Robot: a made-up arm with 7 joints.
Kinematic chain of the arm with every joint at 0, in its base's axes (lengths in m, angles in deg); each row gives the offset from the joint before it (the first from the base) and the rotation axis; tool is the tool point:
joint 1: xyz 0 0 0.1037 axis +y
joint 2: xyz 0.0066 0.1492 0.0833 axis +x
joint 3: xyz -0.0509 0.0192 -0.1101 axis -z
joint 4: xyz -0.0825 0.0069 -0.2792 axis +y
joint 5: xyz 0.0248 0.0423 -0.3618 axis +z
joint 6: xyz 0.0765 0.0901 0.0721 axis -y
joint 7: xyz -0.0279 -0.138 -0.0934 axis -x
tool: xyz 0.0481 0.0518 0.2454
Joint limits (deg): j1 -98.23..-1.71 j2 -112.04..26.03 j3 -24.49..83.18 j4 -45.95..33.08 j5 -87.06..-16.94 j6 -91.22..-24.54 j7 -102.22..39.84
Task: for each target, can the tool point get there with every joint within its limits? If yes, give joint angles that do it. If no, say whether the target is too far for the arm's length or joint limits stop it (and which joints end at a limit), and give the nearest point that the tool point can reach.
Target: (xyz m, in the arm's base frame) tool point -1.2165 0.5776 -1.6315
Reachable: no: too far | nearest point -0.3988 0.3267 -0.5631 | short by 1.369 m
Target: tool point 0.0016 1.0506 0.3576
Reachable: no: joint limits stop it (at a limit: joint 1, joint 2, joint 3, joint 4, joint 5, joint 7) | nearest point 0.1558 0.8290 0.0725 | short by 0.393 m
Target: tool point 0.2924 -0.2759 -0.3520
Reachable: yes | joints -72.45 -31.21 24.90 23.00 -29.94 -32.82 -77.52
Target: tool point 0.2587 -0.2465 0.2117
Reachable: yes | joints -78.70 -58.99 -11.64 -24.97 -42.88 -44.07 23.48
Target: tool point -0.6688 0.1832 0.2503
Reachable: no: joint limits stop it (at a limit: joint 2, joint 3, joint 4, joint 5) | nearest point -0.4996 -0.1380 0.2132 | short by 0.365 m
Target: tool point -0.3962 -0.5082 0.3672
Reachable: yes | joints -16.78 -94.96 -3.48 18.04 -35.85 -36.30 -89.94
